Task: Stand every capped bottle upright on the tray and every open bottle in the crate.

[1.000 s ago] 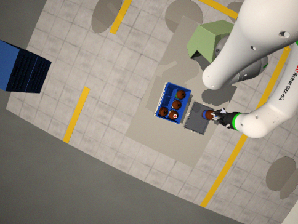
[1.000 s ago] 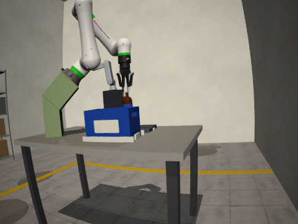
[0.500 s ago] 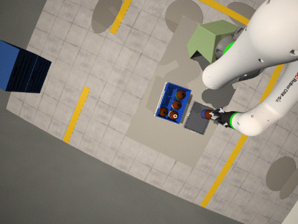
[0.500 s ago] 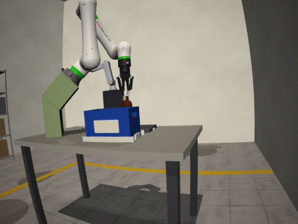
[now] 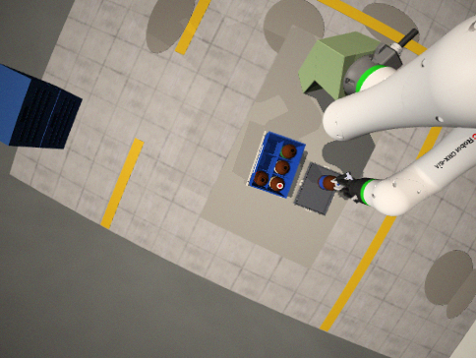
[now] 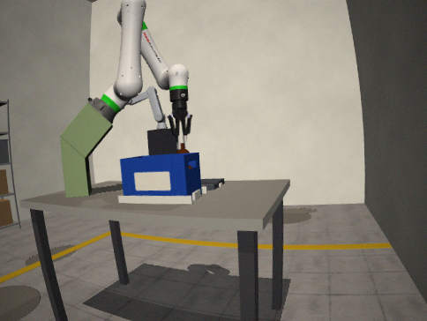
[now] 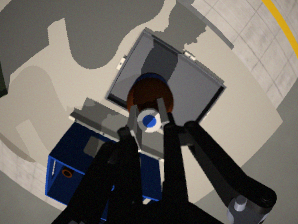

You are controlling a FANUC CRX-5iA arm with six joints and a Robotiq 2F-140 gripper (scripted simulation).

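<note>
Right now my hand is 70 mm above the bottle. Round my hand: crate 250 mm to the right, 140 mm below, 130 mm ahead; then tray 210 mm below, 50 mm ahead, 20 mm to the left.
</note>
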